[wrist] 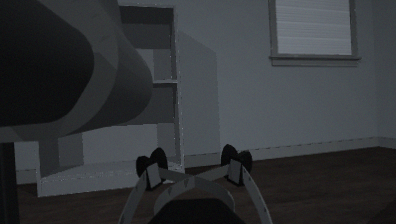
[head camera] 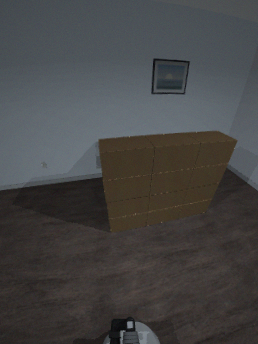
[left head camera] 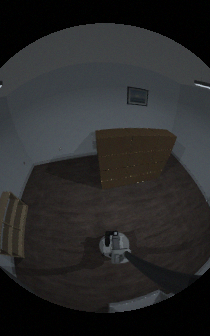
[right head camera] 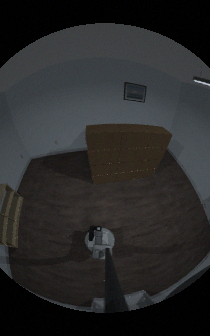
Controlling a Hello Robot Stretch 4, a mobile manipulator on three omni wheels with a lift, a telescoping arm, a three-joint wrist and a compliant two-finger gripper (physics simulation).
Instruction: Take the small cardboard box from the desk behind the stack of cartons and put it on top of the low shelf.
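Places are measured from the robot's base along level axes (x right, y back, z down), in millimetres.
Pixels of known places: gripper, fingertip midpoint: (wrist: 194, 159) (left head camera: 106, 256) (right head camera: 89, 250).
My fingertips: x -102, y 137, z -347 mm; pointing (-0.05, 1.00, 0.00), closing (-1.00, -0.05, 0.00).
Behind a point stands the place of what it marks.
The stack of brown cartons (head camera: 165, 187) {z -592, x 421, y -1144 mm} (left head camera: 135, 159) {z -641, x 380, y -1137 mm} (right head camera: 125, 156) {z -630, x 369, y -1135 mm} stands like a wide wall on the floor, ahead of the robot and right of centre in the head camera view. The desk and the small cardboard box do not show in any view; the space behind the stack is hidden. A low, light wooden shelf (left head camera: 19, 220) {z -51, x -1931, y -68 mm} (right head camera: 14, 217) {z -51, x -1870, y 60 mm} stands at the far left edge of both side head camera views, partly cut off. My gripper (wrist: 194, 159) {z -347, x -102, y 137 mm} is open, with its two fingertips apart and nothing between them, well away from the cartons.
A tall grey bookcase (wrist: 90, 184) {z -13, x 444, y 1149 mm} stands against the wall in the wrist view, partly behind the robot's arm. A window (wrist: 314, 27) {z -1060, x -1252, y 1734 mm} is to its right. A framed picture (head camera: 170, 77) {z -1579, x 719, y -2373 mm} hangs above the cartons. Dark wooden floor (head camera: 60, 260) {z 27, x -717, y -724 mm} lies left of the stack.
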